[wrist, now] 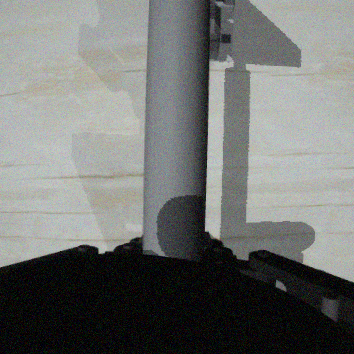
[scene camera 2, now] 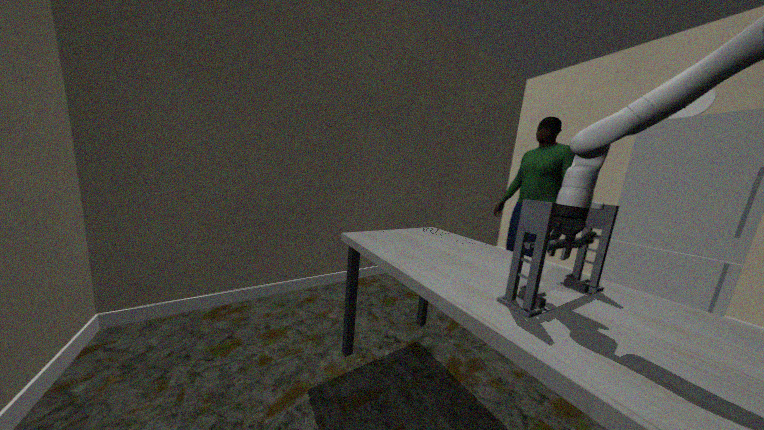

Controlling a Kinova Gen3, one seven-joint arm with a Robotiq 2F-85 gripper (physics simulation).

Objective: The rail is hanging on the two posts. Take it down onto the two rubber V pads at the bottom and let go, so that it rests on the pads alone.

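Places are measured from the arm's base along level axes (x ahead, y right, z down), in metres.
Pixels of known places: gripper, fingertip midpoint: (wrist: 176, 246) (scene camera 2: 557, 257).
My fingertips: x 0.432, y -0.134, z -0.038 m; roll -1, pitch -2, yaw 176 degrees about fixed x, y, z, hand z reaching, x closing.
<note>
Ahead of a thing's pixels: the offset from my fingertips to its middle. "spot": to the spot under its first point. Level surfaces: height alone.
The rail @[dx +0.002, dy +0.051, dz -0.044 m] (scene camera 2: 581, 240) (wrist: 176, 125), a grey round bar, spans high between two grey upright posts, the nearer post @[spot: dx -0.007, dy -0.160, dz -0.133 m] (scene camera 2: 536, 214) and the farther post @[dx +0.013, dy +0.221, dz -0.017 m] (scene camera 2: 604, 240). Whether its ends touch the posts' hooks is too small to tell. My gripper (scene camera 2: 559, 249) (wrist: 176, 246) points down between the posts and is shut on the rail, with a finger at each side of it. Dark blocks at the post feet, the nearer block @[spot: dx -0.020, dy -0.103, dz +0.111 m] (scene camera 2: 536, 300) and the farther block @[spot: dx +0.012, dy +0.179, dz +0.106 m] (scene camera 2: 575, 281), appear to be the V pads, well below the rail. Their V shapes are not clear.
The posts stand on a pale table @[dz +0.133 m] (scene camera 2: 427, 259) and rise on both sides of the gripper. Part of a post @[spot: dx -0.015, dy +0.173, dz +0.097 m] (wrist: 216, 37) shows beside the rail at the top of the wrist view. A person in a green top (scene camera 2: 539, 170) stands behind the table.
</note>
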